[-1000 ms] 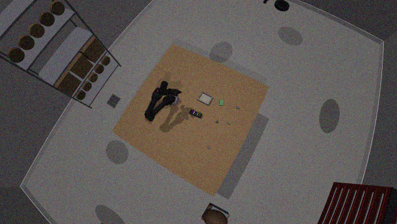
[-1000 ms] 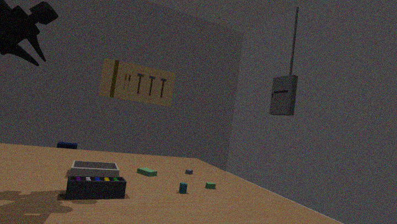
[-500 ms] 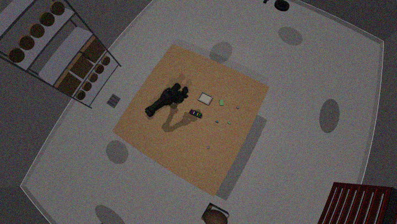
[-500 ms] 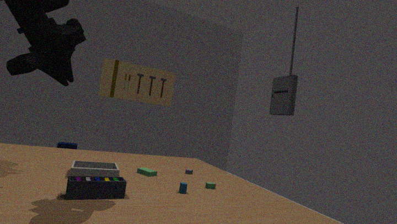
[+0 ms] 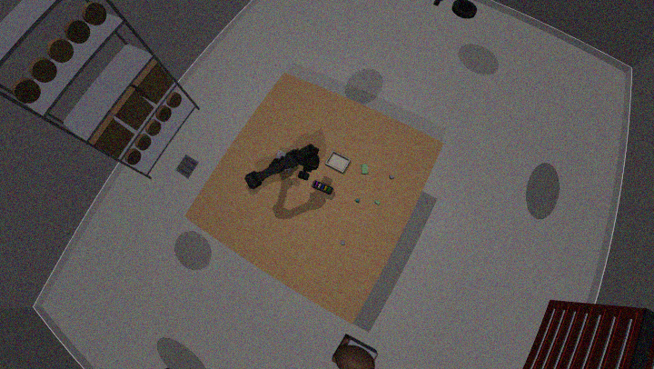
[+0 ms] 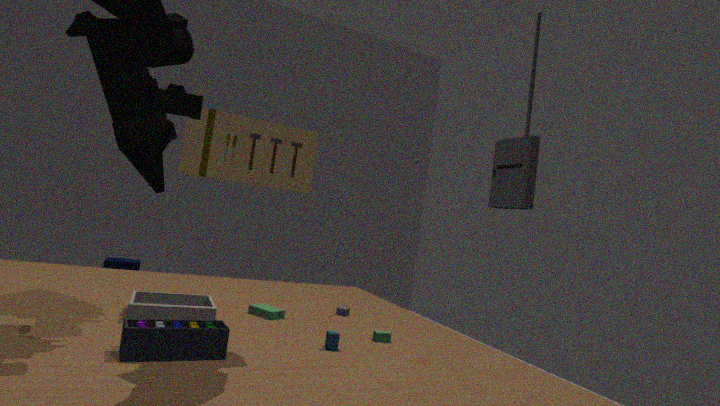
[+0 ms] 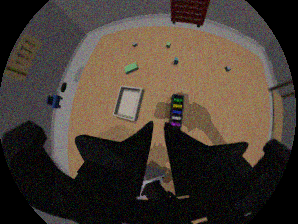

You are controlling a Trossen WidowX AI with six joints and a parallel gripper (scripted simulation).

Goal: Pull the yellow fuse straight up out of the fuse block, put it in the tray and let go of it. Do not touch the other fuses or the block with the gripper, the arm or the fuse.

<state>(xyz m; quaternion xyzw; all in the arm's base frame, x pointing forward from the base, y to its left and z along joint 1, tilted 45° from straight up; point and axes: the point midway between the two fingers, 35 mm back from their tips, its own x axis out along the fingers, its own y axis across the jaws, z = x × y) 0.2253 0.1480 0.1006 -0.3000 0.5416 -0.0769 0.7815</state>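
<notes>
Now: the yellow fuse 70 mm ahead of my gripper tip, 40 mm to the right of it and 180 mm below it. The rest, counted from my gripper tip: teal cylinder (270 mm ahead, 190 mm below); then grey tray (40 mm ahead, 150 mm to the left, 200 mm below); then flat green block (200 mm ahead, 200 mm to the left, 200 mm below).
</notes>
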